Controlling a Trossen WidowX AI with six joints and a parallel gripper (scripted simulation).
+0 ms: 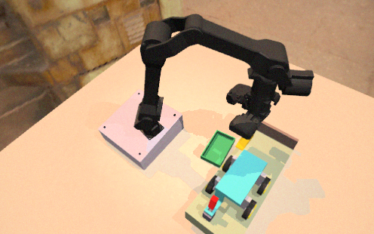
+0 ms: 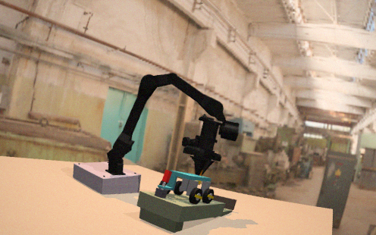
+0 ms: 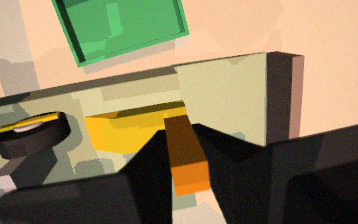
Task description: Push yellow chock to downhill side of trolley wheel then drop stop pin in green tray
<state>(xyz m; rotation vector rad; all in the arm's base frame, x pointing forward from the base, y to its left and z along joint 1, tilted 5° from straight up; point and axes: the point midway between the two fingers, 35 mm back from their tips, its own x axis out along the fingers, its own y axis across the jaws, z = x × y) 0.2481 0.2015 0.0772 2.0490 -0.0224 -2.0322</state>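
The red-headed stop pin is 240 mm to the right of my gripper tip and 80 mm ahead of it. The rest, counted from my gripper tip: dark ramp lip 110 mm to the left, 100 mm below, 40 mm ahead; then yellow chock 20 mm to the right, 10 mm below, 10 mm ahead; then cyan trolley 140 mm to the right, 80 mm ahead, 20 mm below.
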